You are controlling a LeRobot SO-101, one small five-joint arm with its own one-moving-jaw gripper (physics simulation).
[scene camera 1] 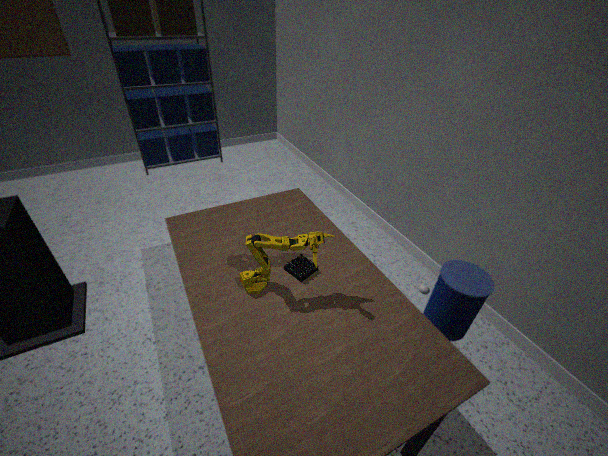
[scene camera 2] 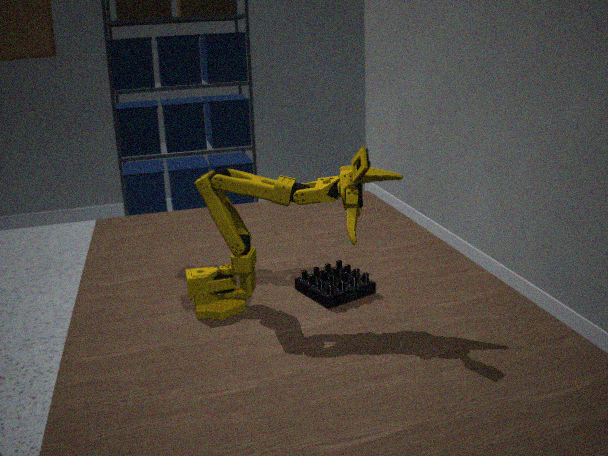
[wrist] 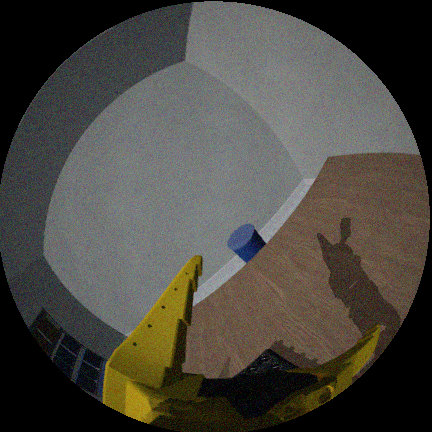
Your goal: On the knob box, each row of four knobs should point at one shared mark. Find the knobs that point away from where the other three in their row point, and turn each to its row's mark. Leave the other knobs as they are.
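Frame: origin at the arm's base, x right, y ahead, z up, level; centimetres.
Seen in the pictures: hand at its tool point: [scene camera 1: 333, 237] [scene camera 2: 399, 178] [wrist: 201, 262]; arm's base at its link origin: [scene camera 1: 258, 282] [scene camera 2: 229, 304].
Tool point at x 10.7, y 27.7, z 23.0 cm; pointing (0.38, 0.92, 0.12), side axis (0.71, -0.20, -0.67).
Offsets run from my tool point to a thing's top centre. Level surfaces: height alone.
The black knob box @(dx -10.0, dy -8.1, dz -19.2 cm) [scene camera 1: 301, 276] [scene camera 2: 350, 299] [wrist: 268, 361] sits on the wooden table. Short upright black knobs @(dx -15.1, dy -5.6, dz -19.2 cm) [scene camera 2: 339, 265] stand in rows on its top. The view is dark and grainy, so I cannot tell where the knobs point. My gripper [scene camera 1: 324, 251] [scene camera 2: 377, 210] [wrist: 289, 292] is wide open and empty. It is above the box's far right side in the second scene view, apart from the knobs. One jaw points outward, roughly level, and the other hangs down. In the wrist view the box shows low between the jaws, partly hidden by the gripper body.
The yellow arm's base [scene camera 1: 255, 281] [scene camera 2: 220, 302] stands on the table @(dz -23.0 cm) [scene camera 1: 320, 380] [scene camera 2: 250, 405] [wrist: 240, 320], left of the box. The arm's shadow falls across the table. A blue cylinder [scene camera 1: 457, 300] [wrist: 246, 242] stands on the floor beyond the table edge, near the wall.
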